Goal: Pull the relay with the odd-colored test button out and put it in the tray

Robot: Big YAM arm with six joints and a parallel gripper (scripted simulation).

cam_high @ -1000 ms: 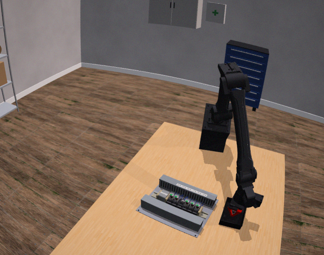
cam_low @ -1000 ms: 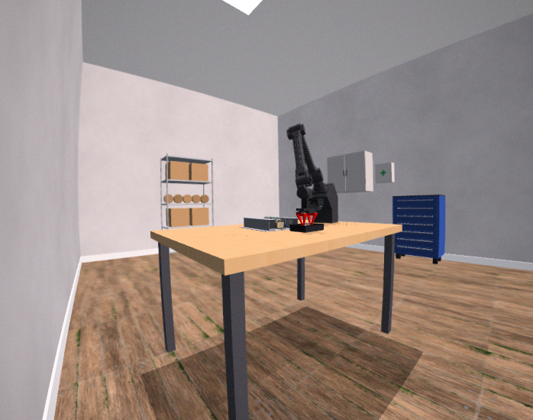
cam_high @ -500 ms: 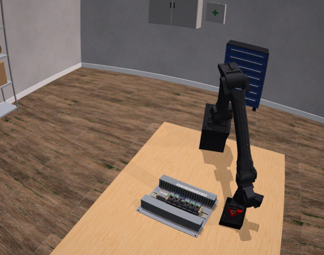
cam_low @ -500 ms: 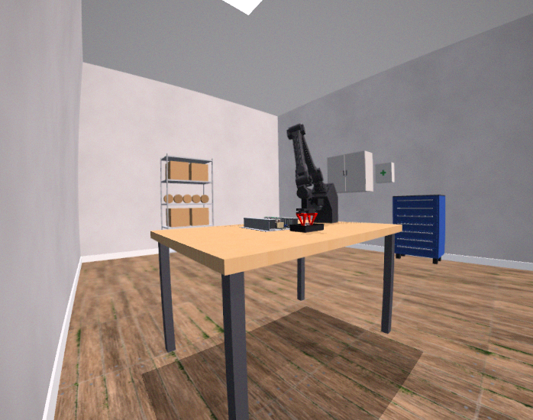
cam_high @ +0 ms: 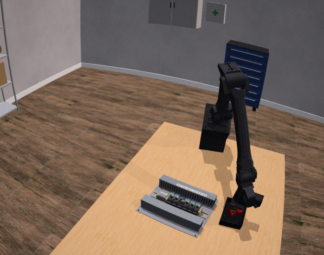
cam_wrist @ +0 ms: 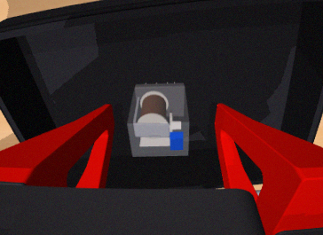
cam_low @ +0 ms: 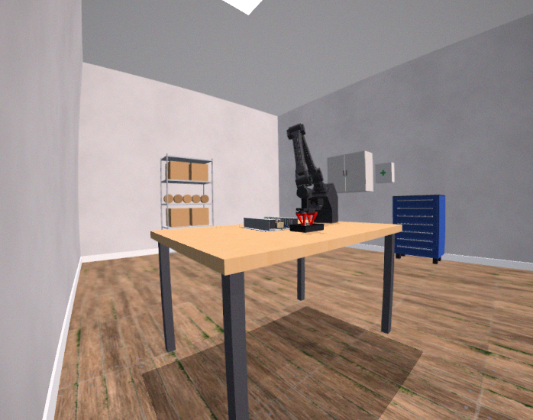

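My hand is 1 cm above the relay. From my hand the other things lie so: black tray: 2 cm below.
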